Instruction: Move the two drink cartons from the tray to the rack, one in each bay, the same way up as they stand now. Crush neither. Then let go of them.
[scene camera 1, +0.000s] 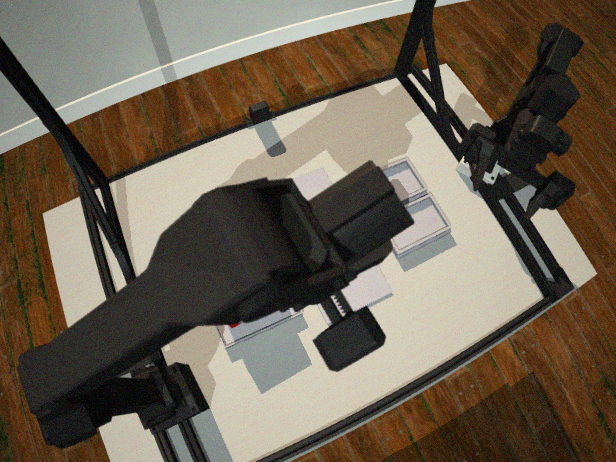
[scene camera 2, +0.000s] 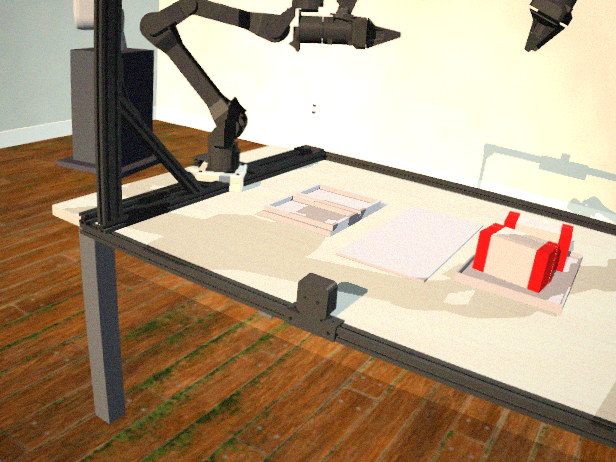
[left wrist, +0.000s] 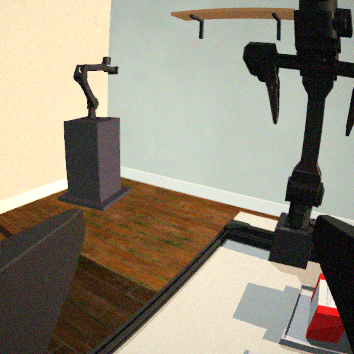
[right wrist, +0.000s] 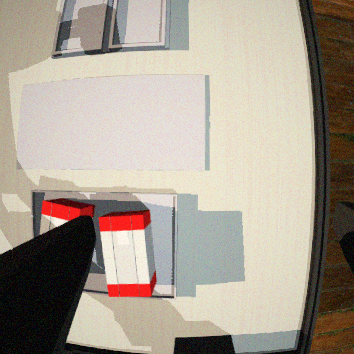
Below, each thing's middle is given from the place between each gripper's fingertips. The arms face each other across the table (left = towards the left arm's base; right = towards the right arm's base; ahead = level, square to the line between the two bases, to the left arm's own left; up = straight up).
Right now my right hand is 180 mm past the tray (scene camera 2: 552, 298), 60 mm to the left of it and 360 mm above it. Also, from my right hand: pale mat (scene camera 2: 416, 243) 130 mm behind, 140 mm to the left, 360 mm below.
Right now my left hand is 200 mm past the pale mat, 130 mm to the left of it and 360 mm above it. Round my left hand: tray: 240 mm behind, 330 mm to the right, 350 mm below.
